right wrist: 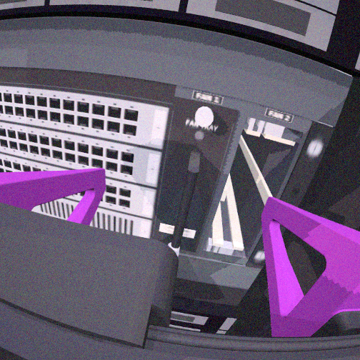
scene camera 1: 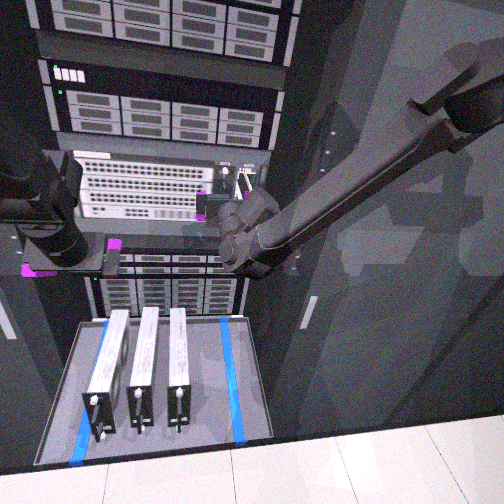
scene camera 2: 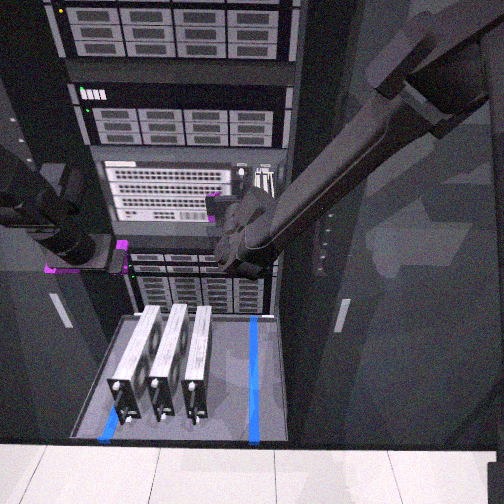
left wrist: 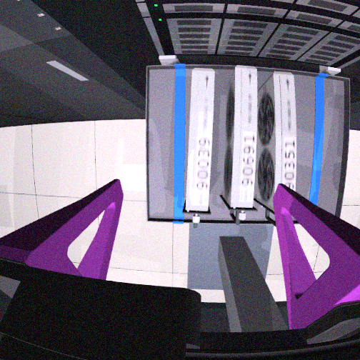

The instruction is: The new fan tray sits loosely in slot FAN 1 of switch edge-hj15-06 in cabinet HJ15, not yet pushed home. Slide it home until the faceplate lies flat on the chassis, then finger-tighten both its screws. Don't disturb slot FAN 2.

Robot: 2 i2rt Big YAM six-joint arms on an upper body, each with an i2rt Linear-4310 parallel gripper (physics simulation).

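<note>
The fan tray's dark faceplate (right wrist: 215,155) fills slot FAN 1 of the switch; whether it lies flat on the chassis I cannot tell. Its white upper screw (scene camera 1: 225,170) (scene camera 2: 241,171) (right wrist: 204,116) stands above the upright dark handle (right wrist: 188,200). The lower screw (right wrist: 173,246) is partly hidden by the gripper body. Slot FAN 2 shows pale bars (right wrist: 258,175) inside its dark opening. My right gripper (right wrist: 184,192) is open and empty in front of the handle, one finger on either side in the view. My left gripper (scene camera 1: 72,257) (scene camera 2: 86,257) (left wrist: 197,189) is open and empty, low at the left.
Below the switch, a grey shelf (scene camera 1: 207,425) (scene camera 2: 227,427) (left wrist: 160,150) with blue strips carries three white fan modules, the middle one (scene camera 1: 144,350) (scene camera 2: 169,345) (left wrist: 245,125) standing between the others. White port cards (scene camera 1: 145,185) (scene camera 2: 167,190) (right wrist: 145,130) lie left of FAN 1. Servers sit above and below.
</note>
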